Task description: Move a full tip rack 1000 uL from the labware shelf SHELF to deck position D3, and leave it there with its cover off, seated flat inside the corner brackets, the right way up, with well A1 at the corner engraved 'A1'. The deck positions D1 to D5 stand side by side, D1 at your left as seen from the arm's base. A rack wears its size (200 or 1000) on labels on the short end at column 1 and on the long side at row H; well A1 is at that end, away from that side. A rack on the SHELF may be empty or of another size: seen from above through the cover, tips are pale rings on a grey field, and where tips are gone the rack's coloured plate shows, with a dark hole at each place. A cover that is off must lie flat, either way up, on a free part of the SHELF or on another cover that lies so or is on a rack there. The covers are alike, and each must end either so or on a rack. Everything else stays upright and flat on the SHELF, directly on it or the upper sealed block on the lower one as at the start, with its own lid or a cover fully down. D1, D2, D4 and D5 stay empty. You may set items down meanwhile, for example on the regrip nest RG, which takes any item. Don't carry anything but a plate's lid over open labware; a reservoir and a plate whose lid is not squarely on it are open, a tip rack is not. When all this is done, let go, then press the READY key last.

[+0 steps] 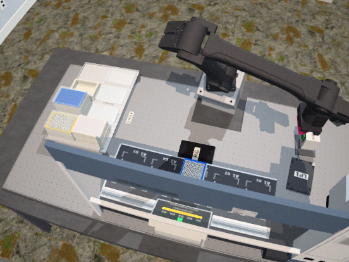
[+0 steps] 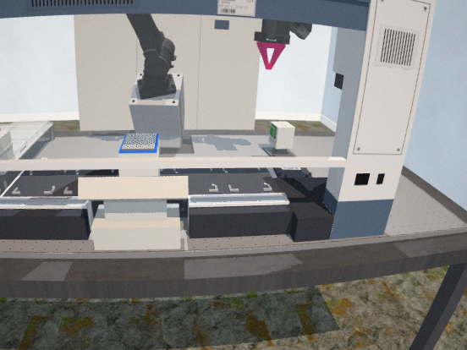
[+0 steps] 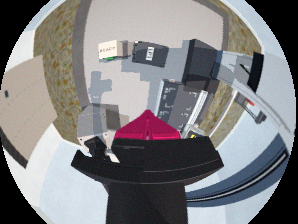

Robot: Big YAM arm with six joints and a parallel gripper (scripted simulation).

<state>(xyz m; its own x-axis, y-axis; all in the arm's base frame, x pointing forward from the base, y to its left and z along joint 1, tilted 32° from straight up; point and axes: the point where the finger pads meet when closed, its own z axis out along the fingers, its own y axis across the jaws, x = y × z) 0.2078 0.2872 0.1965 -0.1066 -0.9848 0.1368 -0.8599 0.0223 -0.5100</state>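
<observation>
My gripper is now 130 mm past the ready key box, 120 mm to the right of it and 240 mm above it. Also, from my hand: pale sealed block: 110 mm behind, 770 mm to the right, 190 mm below; blue-framed tip rack: 80 mm ahead, 360 mm to the right, 180 mm below; blue gantry beam: 280 mm ahead, 360 mm to the right, 210 mm above.
</observation>
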